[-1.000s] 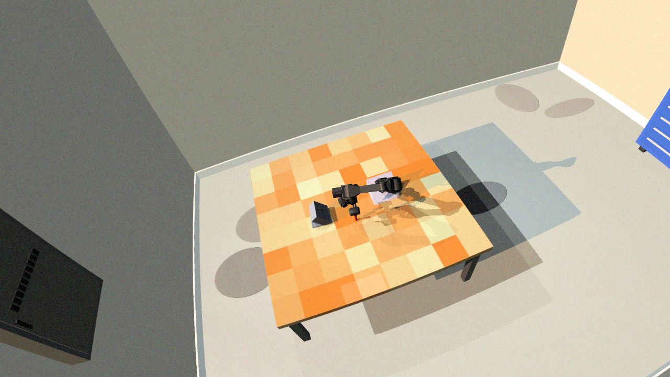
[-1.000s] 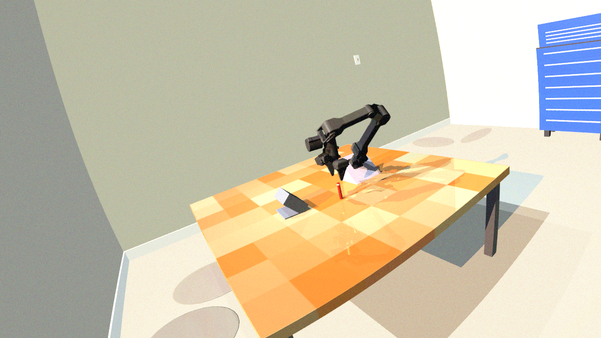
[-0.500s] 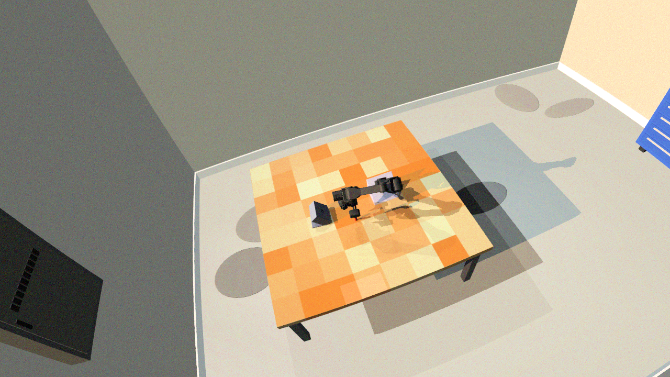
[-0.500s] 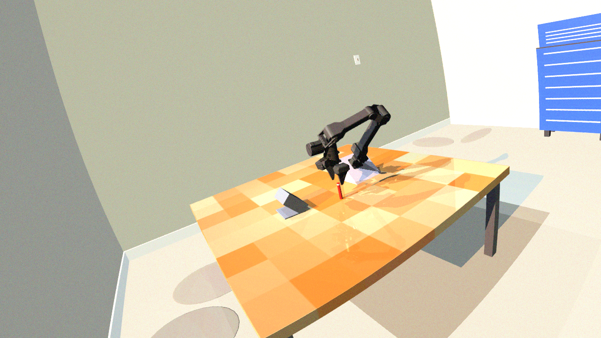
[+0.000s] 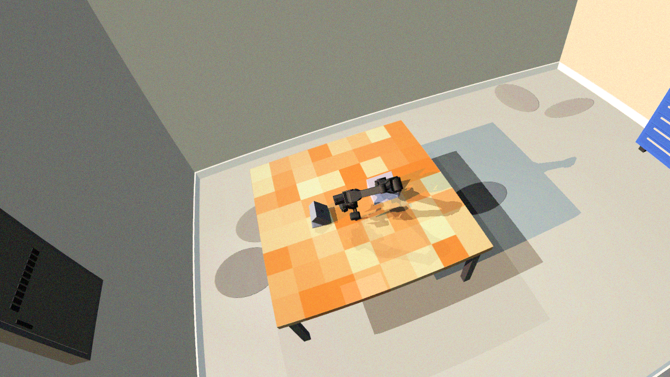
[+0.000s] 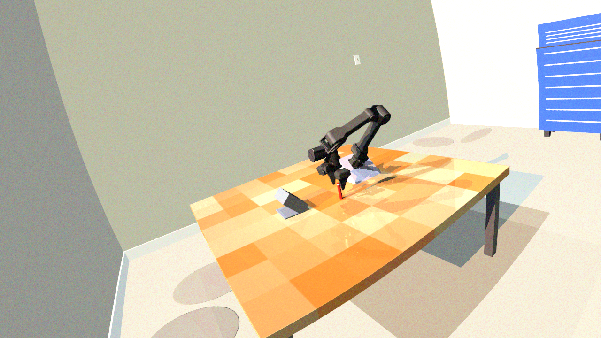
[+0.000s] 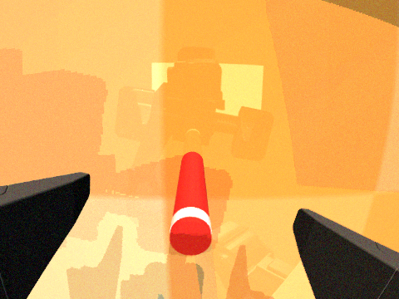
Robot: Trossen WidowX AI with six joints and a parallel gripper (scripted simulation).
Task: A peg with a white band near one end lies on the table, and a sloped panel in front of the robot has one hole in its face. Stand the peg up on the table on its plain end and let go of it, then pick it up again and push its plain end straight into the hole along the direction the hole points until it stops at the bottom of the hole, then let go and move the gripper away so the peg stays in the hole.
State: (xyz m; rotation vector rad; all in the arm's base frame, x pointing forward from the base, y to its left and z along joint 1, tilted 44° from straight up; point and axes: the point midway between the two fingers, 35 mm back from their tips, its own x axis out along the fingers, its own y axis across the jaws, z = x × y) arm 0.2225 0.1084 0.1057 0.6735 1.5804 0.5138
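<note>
The red peg lies right at my gripper tip. From my gripper tip the other things lie so: dark sloped panel 210 mm ahead, 100 mm to the right, 10 mm below.
</note>
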